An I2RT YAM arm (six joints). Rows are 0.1 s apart.
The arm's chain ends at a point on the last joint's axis. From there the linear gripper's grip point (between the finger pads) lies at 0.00 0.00 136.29 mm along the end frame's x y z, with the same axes.
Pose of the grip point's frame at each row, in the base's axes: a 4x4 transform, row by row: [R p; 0 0 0 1], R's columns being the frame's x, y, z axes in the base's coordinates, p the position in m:
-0.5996, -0.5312, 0.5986, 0.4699; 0.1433, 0.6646, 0.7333, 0.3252; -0.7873, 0.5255, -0.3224, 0.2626; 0, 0, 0, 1
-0.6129, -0.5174, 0.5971, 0.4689; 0.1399, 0.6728, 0.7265, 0.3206; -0.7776, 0.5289, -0.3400, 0.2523; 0, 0, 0, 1
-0.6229, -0.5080, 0.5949, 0.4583; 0.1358, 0.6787, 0.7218, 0.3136; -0.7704, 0.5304, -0.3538, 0.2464; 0, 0, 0, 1
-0.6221, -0.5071, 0.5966, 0.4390; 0.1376, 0.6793, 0.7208, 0.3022; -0.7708, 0.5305, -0.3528, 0.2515; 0, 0, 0, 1
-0.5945, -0.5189, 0.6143, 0.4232; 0.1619, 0.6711, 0.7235, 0.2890; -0.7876, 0.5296, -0.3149, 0.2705; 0, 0, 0, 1
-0.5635, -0.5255, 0.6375, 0.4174; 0.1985, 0.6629, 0.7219, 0.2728; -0.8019, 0.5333, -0.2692, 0.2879; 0, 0, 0, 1
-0.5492, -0.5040, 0.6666, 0.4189; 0.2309, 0.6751, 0.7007, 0.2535; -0.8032, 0.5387, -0.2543, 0.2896; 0, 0, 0, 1
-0.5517, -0.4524, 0.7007, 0.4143; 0.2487, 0.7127, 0.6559, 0.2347; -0.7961, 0.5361, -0.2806, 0.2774; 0, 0, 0, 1
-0.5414, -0.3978, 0.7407, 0.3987; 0.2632, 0.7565, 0.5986, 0.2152; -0.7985, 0.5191, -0.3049, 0.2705; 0, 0, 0, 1
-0.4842, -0.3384, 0.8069, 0.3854; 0.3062, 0.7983, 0.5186, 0.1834; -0.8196, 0.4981, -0.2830, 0.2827; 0, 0, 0, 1
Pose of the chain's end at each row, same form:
-0.5996, -0.5312, 0.5986, 0.3883; 0.1433, 0.6646, 0.7333, 0.2253; -0.7873, 0.5255, -0.3224, 0.3065; 0, 0, 0, 1
-0.6129, -0.5174, 0.5971, 0.3875; 0.1399, 0.6728, 0.7265, 0.2216; -0.7776, 0.5289, -0.3400, 0.2986; 0, 0, 0, 1
-0.6229, -0.5080, 0.5949, 0.3772; 0.1358, 0.6787, 0.7218, 0.2152; -0.7704, 0.5304, -0.3538, 0.2946; 0, 0, 0, 1
-0.6221, -0.5071, 0.5966, 0.3577; 0.1376, 0.6793, 0.7208, 0.2040; -0.7708, 0.5305, -0.3528, 0.2996; 0, 0, 0, 1
-0.5945, -0.5189, 0.6143, 0.3395; 0.1619, 0.6711, 0.7235, 0.1904; -0.7876, 0.5296, -0.3149, 0.3134; 0, 0, 0, 1
-0.5635, -0.5255, 0.6375, 0.3305; 0.1985, 0.6629, 0.7219, 0.1744; -0.8019, 0.5333, -0.2692, 0.3246; 0, 0, 0, 1
-0.5492, -0.5040, 0.6666, 0.3280; 0.2309, 0.6751, 0.7007, 0.1580; -0.8032, 0.5387, -0.2543, 0.3243; 0, 0, 0, 1
-0.5517, -0.4524, 0.7007, 0.3188; 0.2487, 0.7127, 0.6559, 0.1453; -0.7961, 0.5361, -0.2806, 0.3156; 0, 0, 0, 1
-0.5414, -0.3978, 0.7407, 0.2977; 0.2632, 0.7565, 0.5986, 0.1336; -0.7985, 0.5191, -0.3049, 0.3121; 0, 0, 0, 1
-0.4842, -0.3384, 0.8069, 0.2754; 0.3062, 0.7983, 0.5186, 0.1127; -0.8196, 0.4981, -0.2830, 0.3213; 0, 0, 0, 1

